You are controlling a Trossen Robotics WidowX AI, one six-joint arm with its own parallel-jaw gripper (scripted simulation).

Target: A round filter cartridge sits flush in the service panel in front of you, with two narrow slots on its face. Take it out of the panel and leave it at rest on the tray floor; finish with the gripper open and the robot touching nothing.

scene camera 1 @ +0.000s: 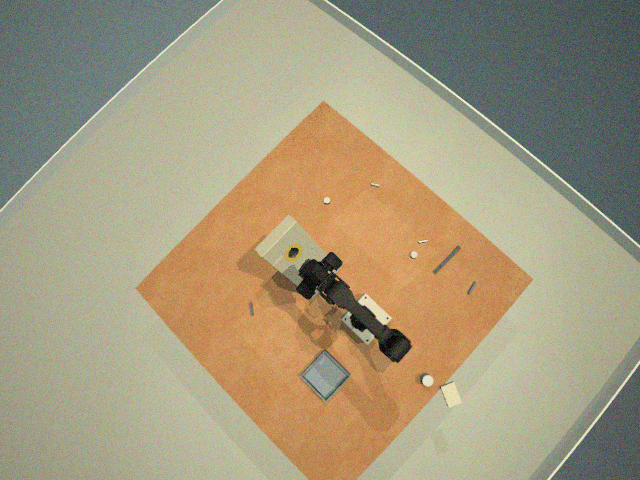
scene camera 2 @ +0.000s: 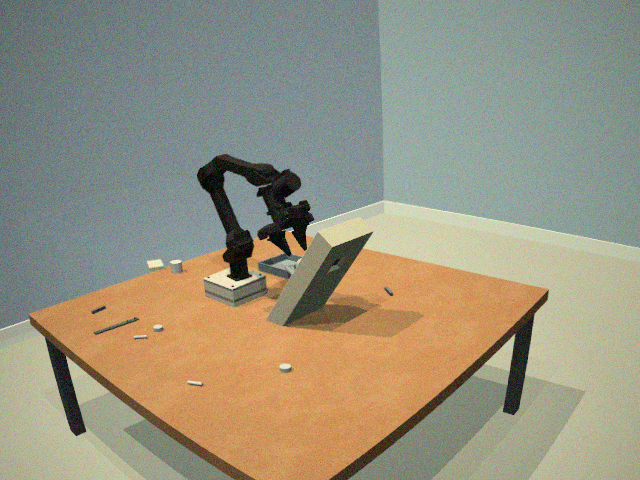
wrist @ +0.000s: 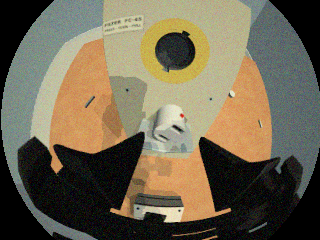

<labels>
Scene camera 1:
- beige service panel: 286, 248
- blue-grey tray: 325, 375
</labels>
